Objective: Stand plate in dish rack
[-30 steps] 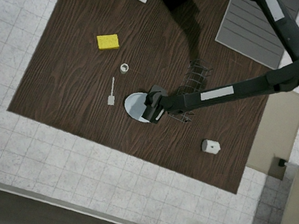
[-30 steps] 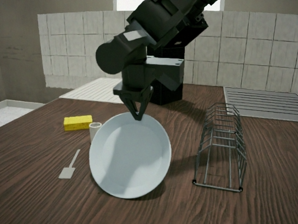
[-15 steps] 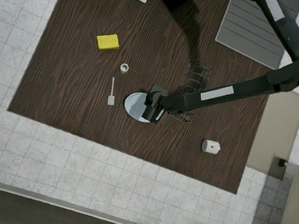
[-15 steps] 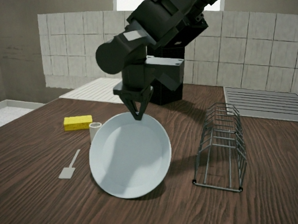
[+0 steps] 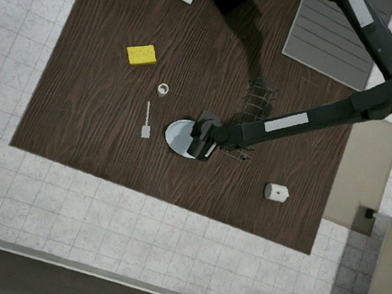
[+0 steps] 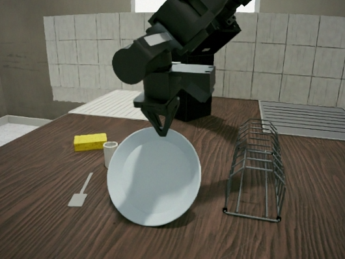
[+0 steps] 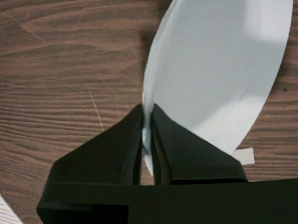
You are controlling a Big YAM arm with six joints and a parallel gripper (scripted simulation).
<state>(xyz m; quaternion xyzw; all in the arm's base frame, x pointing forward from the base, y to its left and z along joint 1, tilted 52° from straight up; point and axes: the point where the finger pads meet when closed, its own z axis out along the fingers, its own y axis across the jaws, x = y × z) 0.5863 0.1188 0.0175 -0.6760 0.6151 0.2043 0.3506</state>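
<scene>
Now: hand 8 cm above the plate, 5 cm short of it and 1 cm to the right of it. Also, from my hand: white mat (59 cm behind, 57 cm to the right, 15 cm below); grey draining board (81 cm behind, 27 cm to the left, 15 cm below); white mug (44 cm to the left, 11 cm below).
</scene>
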